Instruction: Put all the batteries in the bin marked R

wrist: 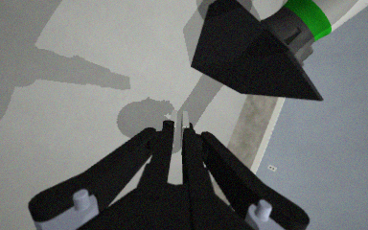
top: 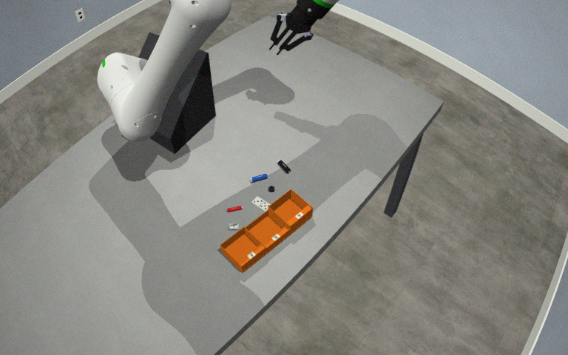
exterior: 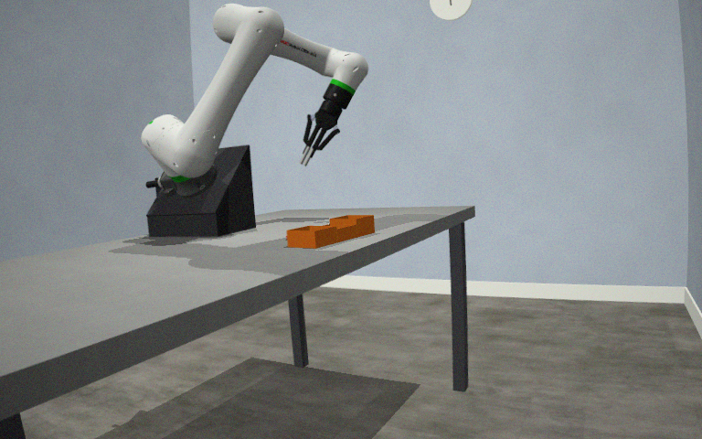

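Now: the orange bin 45 cm to the right of my hand, 25 cm ahead of it and 20 cm below it. The rest, counted from my hand: black nut: 31 cm to the right, 22 cm below, 19 cm ahead; black battery: 23 cm to the right, 22 cm below, 18 cm ahead; blue battery: 30 cm to the right, 22 cm below, 14 cm ahead.
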